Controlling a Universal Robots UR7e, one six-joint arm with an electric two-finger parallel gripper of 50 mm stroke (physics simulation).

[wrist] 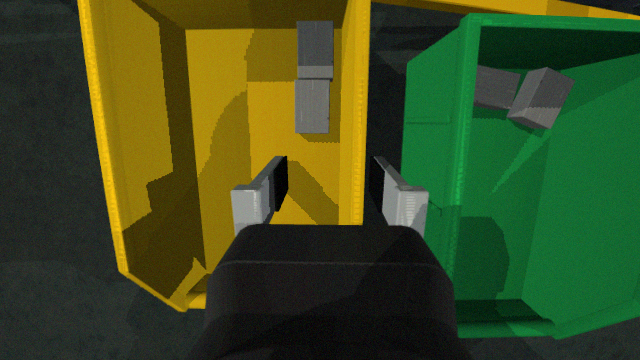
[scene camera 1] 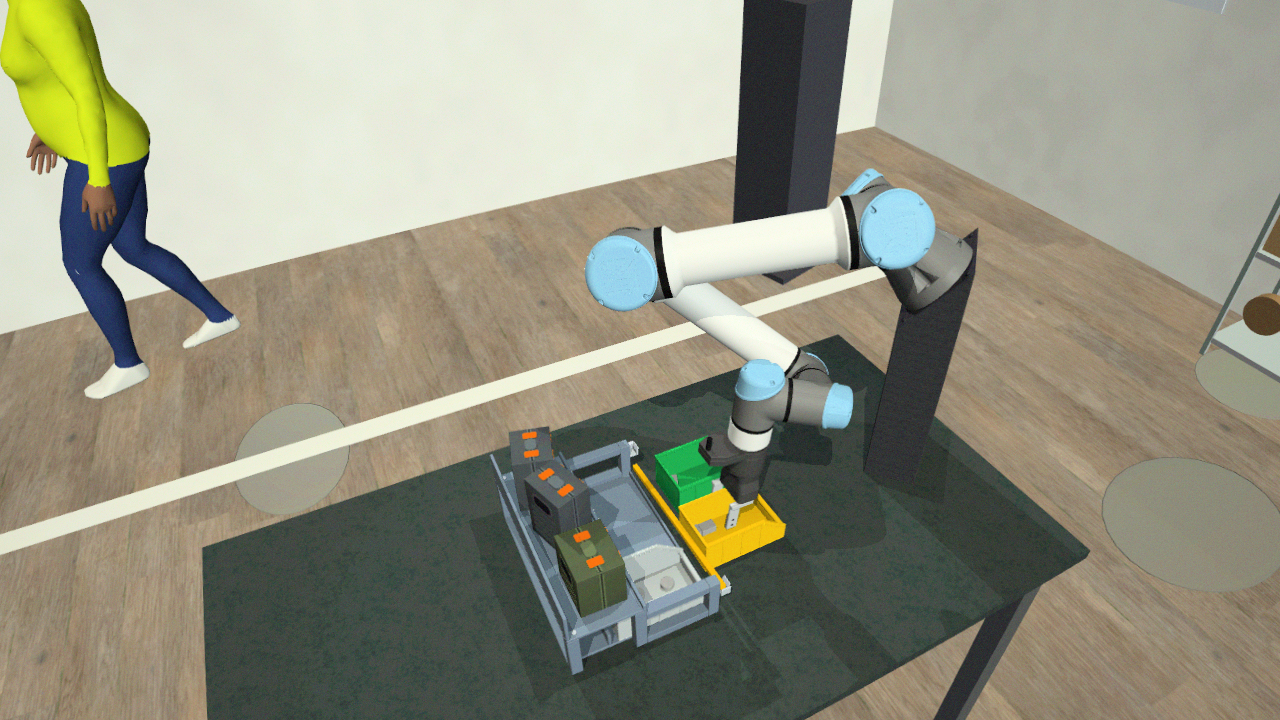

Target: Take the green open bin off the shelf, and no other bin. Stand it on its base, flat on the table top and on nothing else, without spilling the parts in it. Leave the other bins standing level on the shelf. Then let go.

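Pixels of known places: gripper, fingertip midpoint: (wrist: 328, 173) (scene camera 1: 722, 515); arm's base, link origin: (scene camera 1: 938, 278).
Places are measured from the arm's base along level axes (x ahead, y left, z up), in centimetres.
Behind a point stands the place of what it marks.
Note:
The green open bin (scene camera 1: 684, 467) @(y -26.8, x 36.0, z -41.7 cm) (wrist: 575, 200) @(y -26.4, x 34.5, z -40.1 cm) looks upright and appears to stand on the dark table top (scene camera 1: 358, 626) @(y -39.3, x 102.9, z -42.9 cm), outside the grey-blue shelf (scene camera 1: 597, 457) @(y -35.8, x 51.1, z -34.7 cm). Two grey blocks (wrist: 541, 97) @(y -25.9, x 40.7, z -41.1 cm) (wrist: 495, 87) @(y -23.3, x 42.0, z -41.1 cm) lie in it. A yellow open bin (scene camera 1: 750, 542) @(y -4.1, x 41.7, z -40.1 cm) (wrist: 270, 110) @(y -10.4, x 44.4, z -42.7 cm) is close beside it and holds two grey blocks (wrist: 315, 45) @(y -14.1, x 46.9, z -41.2 cm) (wrist: 312, 106) @(y -13.0, x 43.8, z -41.2 cm). My gripper (scene camera 1: 726, 503) @(y -12.8, x 39.7, z -41.7 cm) (wrist: 328, 173) @(y -12.8, x 39.7, z -41.7 cm) is open and empty, low over the yellow bin's side wall nearest the green bin. In the wrist view that wall lies between the fingers. Bin bases are hidden in the wrist view.
A yellow bar (scene camera 1: 657, 496) @(y -24.0, x 46.2, z -40.2 cm) (wrist: 500, 7) @(y -23.6, x 45.9, z -40.2 cm) runs along the shelf front beside both bins. A white-grey bin (scene camera 1: 662, 573) @(y -11.3, x 57.0, z -42.0 cm) sits level on the shelf. An olive case (scene camera 1: 590, 565) @(y -9.7, x 73.2, z -23.1 cm) and two dark cases (scene camera 1: 559, 503) @(y -20.1, x 70.6, z -19.7 cm) (scene camera 1: 529, 458) @(y -32.4, x 67.8, z -20.7 cm) stand behind. A person (scene camera 1: 76, 98) is on the floor at the left.

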